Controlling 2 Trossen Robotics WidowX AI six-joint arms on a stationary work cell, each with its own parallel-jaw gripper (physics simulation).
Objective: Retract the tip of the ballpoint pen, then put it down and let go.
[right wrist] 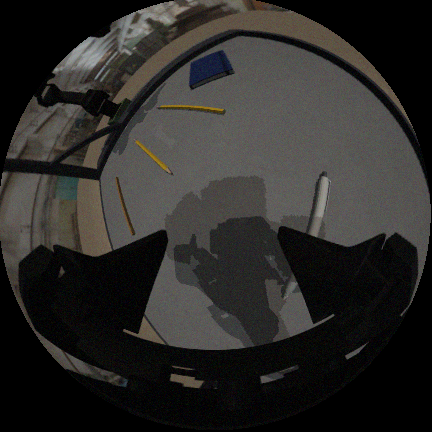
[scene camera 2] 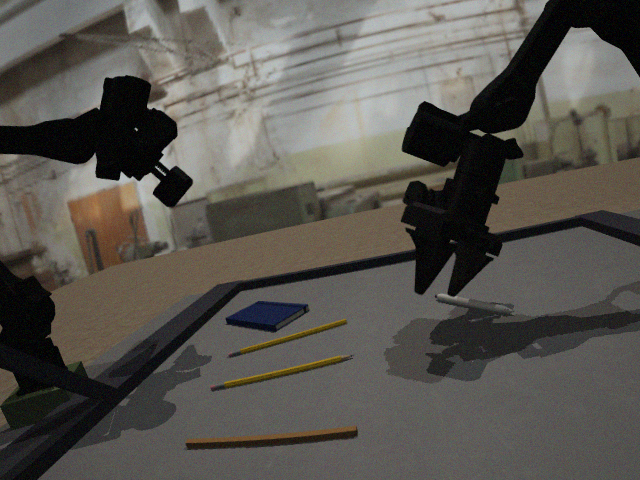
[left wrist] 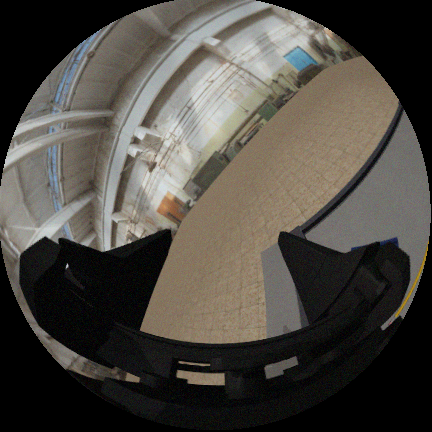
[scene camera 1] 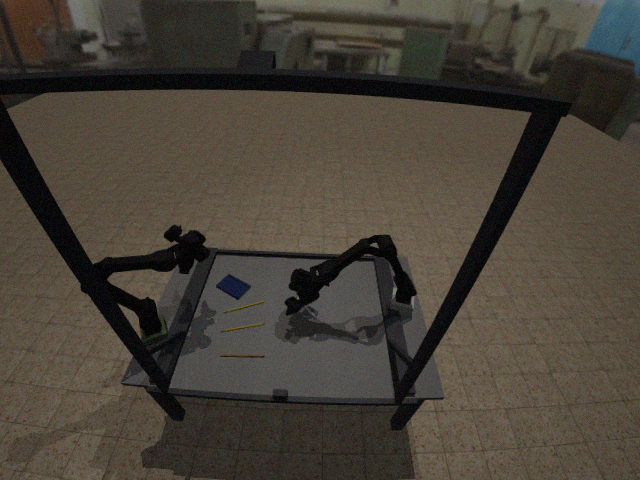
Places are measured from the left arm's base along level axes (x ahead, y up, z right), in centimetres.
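Pixels of known places: left gripper, fingertip midpoint: (scene camera 2: 157, 167) (left wrist: 226, 236); right gripper, fingertip midpoint: (right wrist: 223, 234) (scene camera 2: 435, 294); left arm's base at its link origin: (right wrist: 114, 111) (scene camera 1: 152, 328); right arm's base at its link origin: (scene camera 1: 403, 297).
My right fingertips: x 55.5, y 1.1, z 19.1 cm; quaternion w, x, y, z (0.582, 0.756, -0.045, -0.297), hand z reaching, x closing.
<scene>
For each thing: its top centre in the pictures, then the offset to it from my right fingertips.
- white pen at its top centre: (right wrist: 312, 243) (scene camera 2: 471, 298) (scene camera 1: 306, 306) dz -2.0, dx +7.7, dy -3.8 cm
- blue notebook at its top centre: (scene camera 2: 265, 311) (right wrist: 207, 63) (scene camera 1: 233, 285) dz -28.8, dx -17.5, dy -3.9 cm
- orange-brown stick at its top centre: (scene camera 2: 265, 437) (right wrist: 120, 201) (scene camera 1: 242, 355) dz +7.1, dx -26.0, dy -4.4 cm
A white pen (scene camera 1: 310, 311) (scene camera 2: 474, 304) (right wrist: 321, 200) lies on the table in the shadow of my right arm. In the right wrist view its dark end points up the picture, its tapered end shows between the fingers low down, and the right-hand finger hides its middle. Whether the pen's tip is out is too small to tell. My right gripper (scene camera 2: 435, 293) (right wrist: 223, 234) is open and empty, pointing down a little above the table near the pen's dark end. My left gripper (left wrist: 226, 236) is open and empty, raised high at the picture's left in scene camera 1, far from the pen.
A blue notebook (scene camera 1: 233, 286) (scene camera 2: 267, 315) (right wrist: 210, 69), two yellow pencils (scene camera 1: 244, 307) (scene camera 2: 281, 372) and an orange-brown stick (scene camera 1: 241, 355) (scene camera 2: 271, 438) (right wrist: 125, 206) lie left of the pen in scene camera 1. Dark frame posts (scene camera 1: 493, 222) rise at the table's sides.
</scene>
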